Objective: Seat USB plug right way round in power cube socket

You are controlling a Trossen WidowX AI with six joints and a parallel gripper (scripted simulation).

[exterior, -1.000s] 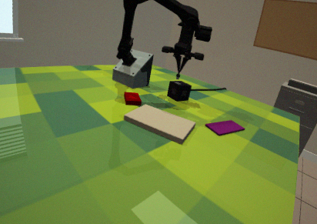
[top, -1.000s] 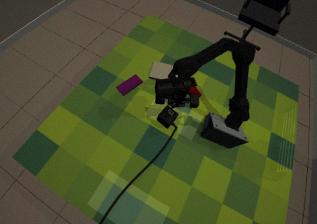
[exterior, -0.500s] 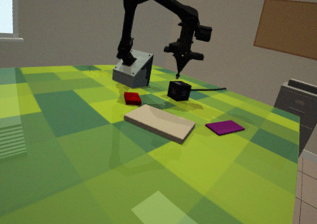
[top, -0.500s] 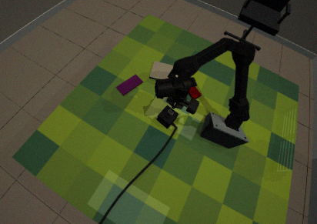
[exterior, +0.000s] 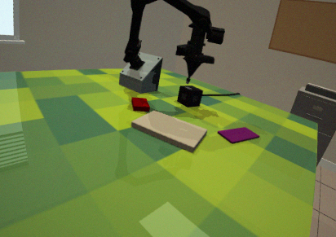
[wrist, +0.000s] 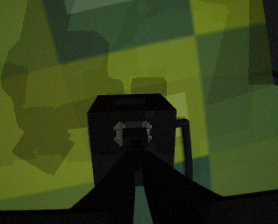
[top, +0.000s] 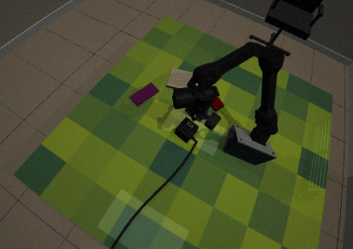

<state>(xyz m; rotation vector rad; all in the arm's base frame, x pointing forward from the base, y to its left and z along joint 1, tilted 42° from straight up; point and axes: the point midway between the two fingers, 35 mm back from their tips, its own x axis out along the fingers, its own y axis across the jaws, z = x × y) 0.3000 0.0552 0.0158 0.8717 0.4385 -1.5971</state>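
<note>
Now: the USB plug 1 cm below my gripper tip. The rest, counted from my gripper tip: purple card 29 cm ahead, 9 cm to the right, 13 cm below; then beige slab 11 cm ahead, 26 cm to the right, 12 cm below; then red block 8 cm behind, 20 cm to the right, 12 cm below.
</note>
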